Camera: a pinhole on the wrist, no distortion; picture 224 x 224 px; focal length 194.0 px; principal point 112.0 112.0 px. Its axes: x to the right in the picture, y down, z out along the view. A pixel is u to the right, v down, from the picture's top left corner.
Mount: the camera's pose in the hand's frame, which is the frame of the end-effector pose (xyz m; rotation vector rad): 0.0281 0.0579 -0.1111 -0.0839 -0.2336 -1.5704
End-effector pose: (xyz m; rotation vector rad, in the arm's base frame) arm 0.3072 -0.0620 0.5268 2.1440 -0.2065 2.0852
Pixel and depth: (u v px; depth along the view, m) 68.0 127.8 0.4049
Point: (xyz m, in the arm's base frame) 0.5257 -0.3397 0.5456
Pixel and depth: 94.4 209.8 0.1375
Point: 0.3168 -0.1632 0.6111
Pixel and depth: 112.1 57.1 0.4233
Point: 0.5599 -0.2591 0.3891
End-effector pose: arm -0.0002 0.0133 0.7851 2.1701 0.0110 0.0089
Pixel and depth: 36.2 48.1 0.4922
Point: -0.1716 -0.4431 0.8916
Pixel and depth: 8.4 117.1 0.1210
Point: 0.0214 -0.0638 0.9085
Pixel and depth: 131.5 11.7 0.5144
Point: -0.2814 -0.3619 0.6632
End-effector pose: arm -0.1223 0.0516 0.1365 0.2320 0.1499 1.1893
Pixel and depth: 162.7 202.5 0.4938
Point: 0.0253 0.2153 0.5499
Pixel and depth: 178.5 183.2 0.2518
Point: -0.0711 0.1325 0.2984
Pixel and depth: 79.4 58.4 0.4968
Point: -0.3122 -0.0415 0.5290
